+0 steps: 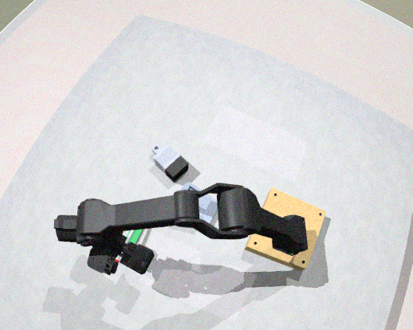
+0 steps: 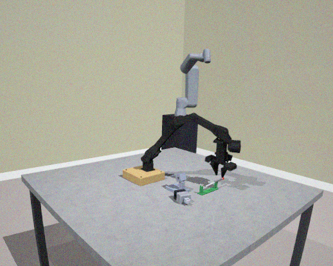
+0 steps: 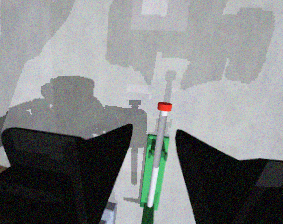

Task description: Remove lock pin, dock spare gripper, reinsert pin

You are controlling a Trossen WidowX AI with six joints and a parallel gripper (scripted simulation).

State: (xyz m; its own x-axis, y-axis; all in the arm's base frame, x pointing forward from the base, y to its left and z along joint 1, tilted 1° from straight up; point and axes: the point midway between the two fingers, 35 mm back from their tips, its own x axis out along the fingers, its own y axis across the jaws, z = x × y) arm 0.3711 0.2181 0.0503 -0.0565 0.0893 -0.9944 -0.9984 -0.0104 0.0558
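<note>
My gripper tip is 100 mm to the left of the narrow green cradle, 40 mm above it and 10 mm short of it. From my gripper tip the other things lie so: spare gripper (300 mm to the right, 40 mm below, 20 mm ahead); then mount (220 mm to the right, 100 mm behind, 10 mm below).
</note>
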